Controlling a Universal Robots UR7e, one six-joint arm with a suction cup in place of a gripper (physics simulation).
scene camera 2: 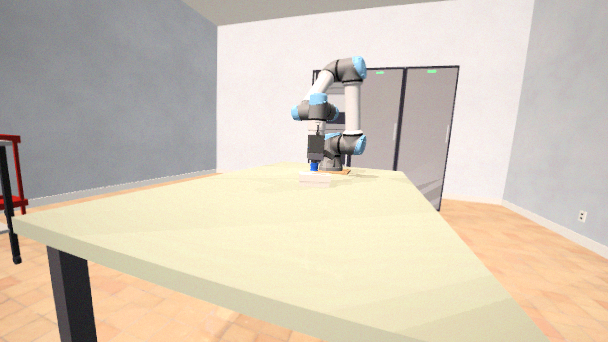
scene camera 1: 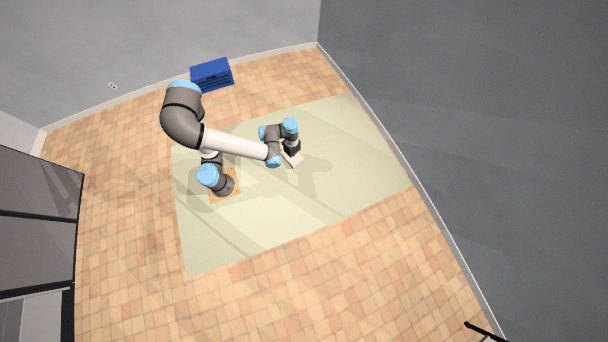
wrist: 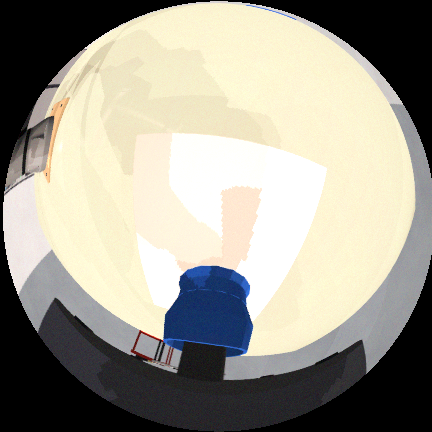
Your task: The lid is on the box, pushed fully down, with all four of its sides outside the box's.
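Observation:
The pale lid lies level on the pale box. In the scene camera 2 view a thin seam runs between them, and a low band of the box shows below the lid. In the wrist view the lid's top fills the middle and hides the box. Whether all four lid sides are outside the box's, or how far down it sits, is too small to tell. My gripper, a blue suction cup, is open and upright over the lid, at or very near its top; contact is not clear.
The box stands on the pale green table. The arm's orange base plate is beside it. A blue chest stands on the floor by the wall. A red-framed cart stands beyond the table.

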